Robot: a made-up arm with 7 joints. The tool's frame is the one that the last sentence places.
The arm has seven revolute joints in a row. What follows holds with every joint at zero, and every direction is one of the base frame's. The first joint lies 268.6 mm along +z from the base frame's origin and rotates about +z. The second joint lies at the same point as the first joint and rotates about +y. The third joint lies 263.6 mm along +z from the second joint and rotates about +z. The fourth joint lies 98.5 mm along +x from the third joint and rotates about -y. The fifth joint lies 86.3 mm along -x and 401.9 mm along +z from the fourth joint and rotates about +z. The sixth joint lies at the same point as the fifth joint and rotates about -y. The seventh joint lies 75.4 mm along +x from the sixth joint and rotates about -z. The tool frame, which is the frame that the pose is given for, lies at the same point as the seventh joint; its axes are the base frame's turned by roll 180, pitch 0 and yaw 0 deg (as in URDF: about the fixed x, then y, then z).
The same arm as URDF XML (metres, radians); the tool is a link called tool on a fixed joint. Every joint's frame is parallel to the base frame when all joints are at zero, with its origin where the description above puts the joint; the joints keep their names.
<robot name="arm">
<joint name="tool_fixed" type="fixed"><parent link="link7"/><child link="tool"/><origin xyz="0 0 0" rpy="3.1416 0 0"/></joint>
<joint name="joint 7" type="continuous"><parent link="link6"/><child link="link7"/><origin xyz="0.0754 0 0"/><axis xyz="0 0 -1"/></joint>
<joint name="joint 6" type="continuous"><parent link="link5"/><child link="link6"/><origin xyz="0 0 0"/><axis xyz="0 -1 0"/></joint>
<joint name="joint 5" type="continuous"><parent link="link4"/><child link="link5"/><origin xyz="-0.0863 0 0.4019"/><axis xyz="0 0 1"/></joint>
<joint name="joint 4" type="continuous"><parent link="link3"/><child link="link4"/><origin xyz="0.0985 0 0"/><axis xyz="0 -1 0"/></joint>
<joint name="joint 3" type="continuous"><parent link="link2"/><child link="link3"/><origin xyz="0 0 0.2636"/><axis xyz="0 0 1"/></joint>
<joint name="joint 2" type="continuous"><parent link="link1"/><child link="link2"/><origin xyz="0 0 0"/><axis xyz="0 1 0"/></joint>
<joint name="joint 1" type="continuous"><parent link="base"/><child link="link1"/><origin xyz="0 0 0.2686"/><axis xyz="0 0 1"/></joint>
<link name="base"/>
<link name="link1"/>
<link name="link2"/>
<link name="link3"/>
<link name="link4"/>
<link name="link5"/>
<link name="link6"/>
<link name="link7"/>
<link name="tool"/>
</robot>

